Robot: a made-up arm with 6 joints.
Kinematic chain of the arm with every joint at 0, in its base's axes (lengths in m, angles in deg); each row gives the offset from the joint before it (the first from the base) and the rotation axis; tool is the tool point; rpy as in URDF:
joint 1: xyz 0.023 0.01 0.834 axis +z
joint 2: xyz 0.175 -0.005 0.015 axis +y
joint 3: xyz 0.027 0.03 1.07 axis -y
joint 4: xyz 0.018 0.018 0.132 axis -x
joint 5: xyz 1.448 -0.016 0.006 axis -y
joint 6: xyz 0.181 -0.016 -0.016 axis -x
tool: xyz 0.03 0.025 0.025 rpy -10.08 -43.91 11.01
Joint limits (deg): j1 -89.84..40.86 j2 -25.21..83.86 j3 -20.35..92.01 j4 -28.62..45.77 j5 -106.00..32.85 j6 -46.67..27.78
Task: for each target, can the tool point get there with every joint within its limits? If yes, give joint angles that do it. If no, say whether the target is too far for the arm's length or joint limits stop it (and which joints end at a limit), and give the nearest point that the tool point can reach.
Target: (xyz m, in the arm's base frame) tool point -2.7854 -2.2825 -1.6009
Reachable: no: too far | nearest point -0.0774 -1.8312 -0.5213 | short by 2.950 m
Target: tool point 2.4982 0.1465 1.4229
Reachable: yes | joints 0.72 48.48 46.48 -21.63 -88.55 -14.39
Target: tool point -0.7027 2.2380 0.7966
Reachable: no: joint limits stop it (at a limit: joint 1, joint 3, joint 4, joint 5, joint 6) | nearest point 1.1486 1.1663 0.7467 | short by 2.140 m
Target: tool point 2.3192 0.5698 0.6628
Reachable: yes | joints 15.60 56.26 26.96 31.17 -88.17 -21.92
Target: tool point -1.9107 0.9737 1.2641
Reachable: no: joint limits stop it (at a limit: joint 2, joint 3, joint 5, joint 6) | nearest point -1.0926 0.5660 3.1558 | short by 2.101 m
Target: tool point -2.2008 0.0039 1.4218
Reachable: no: joint limits stop it (at a limit: joint 2, joint 3, joint 5, joint 6) | nearest point -1.2234 0.0066 3.1558 | short by 1.991 m
